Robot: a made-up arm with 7 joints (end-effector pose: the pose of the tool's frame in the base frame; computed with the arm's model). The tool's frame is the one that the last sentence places. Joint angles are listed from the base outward.
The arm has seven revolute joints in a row. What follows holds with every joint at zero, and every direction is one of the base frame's.
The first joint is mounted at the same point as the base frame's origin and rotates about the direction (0, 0.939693, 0.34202), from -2.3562 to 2.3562 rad.
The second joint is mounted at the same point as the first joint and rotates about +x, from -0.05 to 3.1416 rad.
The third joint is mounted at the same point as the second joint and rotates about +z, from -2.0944 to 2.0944 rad.
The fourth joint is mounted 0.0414 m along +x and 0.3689 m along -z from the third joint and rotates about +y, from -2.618 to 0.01 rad.
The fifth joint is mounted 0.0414 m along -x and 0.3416 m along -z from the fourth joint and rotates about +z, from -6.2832 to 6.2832 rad.
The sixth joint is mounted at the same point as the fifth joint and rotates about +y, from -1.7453 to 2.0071 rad.
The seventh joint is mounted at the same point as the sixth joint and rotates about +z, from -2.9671 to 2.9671 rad.
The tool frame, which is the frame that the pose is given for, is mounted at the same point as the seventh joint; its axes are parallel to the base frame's.
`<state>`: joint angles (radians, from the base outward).
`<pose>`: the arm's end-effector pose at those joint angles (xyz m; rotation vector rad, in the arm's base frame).
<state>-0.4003 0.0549 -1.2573 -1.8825 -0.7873 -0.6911 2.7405</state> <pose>0.1802 -0.3642 -0.2662 -2.0887 0.3714 -0.6131</pose>
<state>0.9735 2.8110 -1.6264 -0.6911 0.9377 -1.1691 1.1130</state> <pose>0.2985 0.4801 0.4070 0.8689 0.2790 -0.5732</pose>
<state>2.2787 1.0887 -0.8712 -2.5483 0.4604 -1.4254 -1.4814</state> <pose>-0.2772 -0.0766 -0.0159 0.6204 -0.8747 -0.3700</pose>
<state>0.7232 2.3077 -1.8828 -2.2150 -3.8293 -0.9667 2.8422</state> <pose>-0.2267 0.3200 0.0107 -0.2099 1.2718 -2.3003</pose>
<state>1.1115 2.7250 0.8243 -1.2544 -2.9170 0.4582 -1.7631</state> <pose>0.5999 0.1495 0.0854 -0.0399 -1.0590 -1.1089</pose>
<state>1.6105 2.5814 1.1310 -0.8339 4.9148 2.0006 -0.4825</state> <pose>0.5718 0.3738 -0.0090 -2.6040 -0.7447 -0.2531</pose>
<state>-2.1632 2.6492 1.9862 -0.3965 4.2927 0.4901 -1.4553</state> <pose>-0.4330 0.5352 -0.1853 0.7832 -0.2367 1.2864</pose>
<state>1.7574 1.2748 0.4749 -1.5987 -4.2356 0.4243 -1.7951</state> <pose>-0.1623 0.5085 -0.1522 0.2266 0.0681 -0.7190</pose>
